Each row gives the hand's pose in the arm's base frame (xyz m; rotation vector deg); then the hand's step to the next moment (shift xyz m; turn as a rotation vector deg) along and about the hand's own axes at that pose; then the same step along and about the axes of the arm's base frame.
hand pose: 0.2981 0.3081 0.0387 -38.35 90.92 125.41
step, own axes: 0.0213 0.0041 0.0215 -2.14 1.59 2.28
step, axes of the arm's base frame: -0.0234 0.0194 -0.0032 0.53 1.66 3.05
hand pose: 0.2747 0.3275 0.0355 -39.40 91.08 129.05
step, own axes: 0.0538 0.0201 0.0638 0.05 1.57 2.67
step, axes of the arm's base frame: -0.0686 0.0514 0.0044 -1.39 1.97 1.95
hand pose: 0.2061 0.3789 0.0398 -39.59 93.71 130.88
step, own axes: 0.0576 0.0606 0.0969 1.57 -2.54 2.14
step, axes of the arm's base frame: -0.0998 0.0661 0.0453 -0.67 2.76 -2.33
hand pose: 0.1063 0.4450 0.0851 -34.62 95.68 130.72
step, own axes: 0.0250 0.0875 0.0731 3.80 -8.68 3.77
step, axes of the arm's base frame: -0.0732 0.0410 0.0811 -0.28 6.13 -8.15
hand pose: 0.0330 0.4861 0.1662 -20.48 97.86 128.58
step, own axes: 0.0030 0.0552 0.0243 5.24 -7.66 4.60
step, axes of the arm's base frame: -0.0242 0.0099 0.0544 -2.01 6.79 -7.56
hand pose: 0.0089 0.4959 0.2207 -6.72 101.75 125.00
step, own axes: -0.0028 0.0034 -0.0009 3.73 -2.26 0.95
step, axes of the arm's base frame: 0.0015 -0.0020 0.0037 -2.71 2.04 -2.90
